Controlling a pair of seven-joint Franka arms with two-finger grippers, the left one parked.
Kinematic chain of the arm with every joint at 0, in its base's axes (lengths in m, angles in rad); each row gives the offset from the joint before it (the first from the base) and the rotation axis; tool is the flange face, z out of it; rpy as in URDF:
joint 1: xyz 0 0 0.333 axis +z
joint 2: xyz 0 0 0 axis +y
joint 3: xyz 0 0 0.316 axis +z
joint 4: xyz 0.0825 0 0 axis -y
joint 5: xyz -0.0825 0 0.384 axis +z
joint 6: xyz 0 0 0 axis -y
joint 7: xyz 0.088 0 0 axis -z
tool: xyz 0 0 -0.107 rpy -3.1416 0 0
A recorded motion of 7 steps. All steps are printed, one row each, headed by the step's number.
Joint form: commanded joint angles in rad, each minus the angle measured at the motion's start. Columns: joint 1, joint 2, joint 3, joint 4, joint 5, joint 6, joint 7.
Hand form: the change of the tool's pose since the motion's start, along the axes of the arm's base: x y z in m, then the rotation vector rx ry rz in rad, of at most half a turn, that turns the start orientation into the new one. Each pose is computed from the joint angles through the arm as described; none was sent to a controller.
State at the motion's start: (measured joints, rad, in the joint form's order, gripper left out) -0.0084 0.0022 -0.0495 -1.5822 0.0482 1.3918 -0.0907
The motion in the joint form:
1: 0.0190 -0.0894 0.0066 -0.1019 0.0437 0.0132 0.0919
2: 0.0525 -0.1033 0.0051 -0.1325 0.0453 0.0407 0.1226
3: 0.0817 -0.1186 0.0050 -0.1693 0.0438 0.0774 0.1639
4: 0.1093 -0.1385 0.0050 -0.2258 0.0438 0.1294 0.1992
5: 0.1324 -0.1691 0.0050 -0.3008 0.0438 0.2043 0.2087
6: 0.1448 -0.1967 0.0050 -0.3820 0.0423 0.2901 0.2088
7: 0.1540 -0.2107 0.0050 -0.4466 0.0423 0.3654 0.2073
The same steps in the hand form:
1: -0.0269 0.0188 0.0018 0.0302 0.0046 -0.0660
2: -0.0289 0.0349 -0.0032 0.0269 -0.0032 -0.0665
3: -0.0312 0.0489 -0.0098 0.0192 -0.0148 -0.0810
4: -0.0347 0.0622 -0.0222 0.0151 -0.0270 -0.0927
5: -0.0404 0.0726 -0.0364 0.0177 -0.0560 -0.0856
6: -0.0454 0.0774 -0.0543 0.0204 -0.0877 -0.0805
7: -0.0478 0.0810 -0.0720 0.0231 -0.1120 -0.0764

